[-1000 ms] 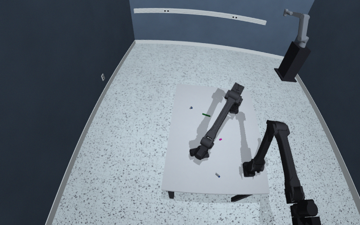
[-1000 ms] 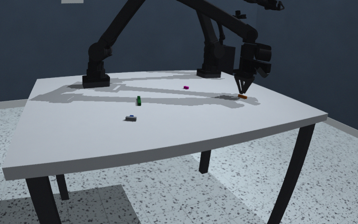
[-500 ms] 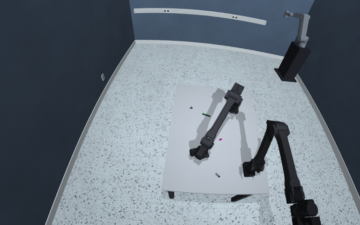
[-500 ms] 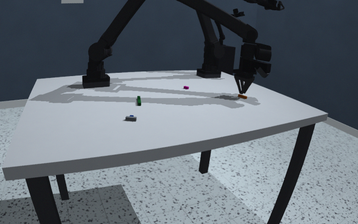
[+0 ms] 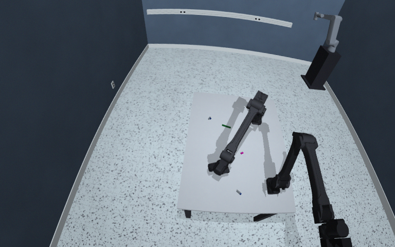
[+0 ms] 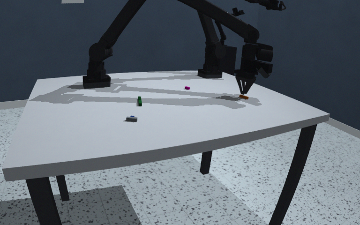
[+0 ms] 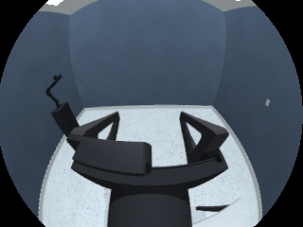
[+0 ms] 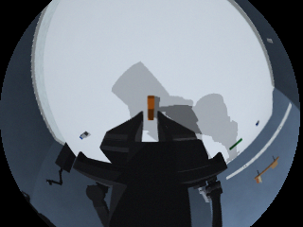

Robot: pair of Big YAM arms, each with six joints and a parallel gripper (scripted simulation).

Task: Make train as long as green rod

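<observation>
My right hand is 20 mm above the orange rod. The rest, counted from my right hand: magenta rod (190 mm behind, 160 mm to the right, 20 mm below); then green rod (90 mm behind, 430 mm to the right, 20 mm below).
</observation>
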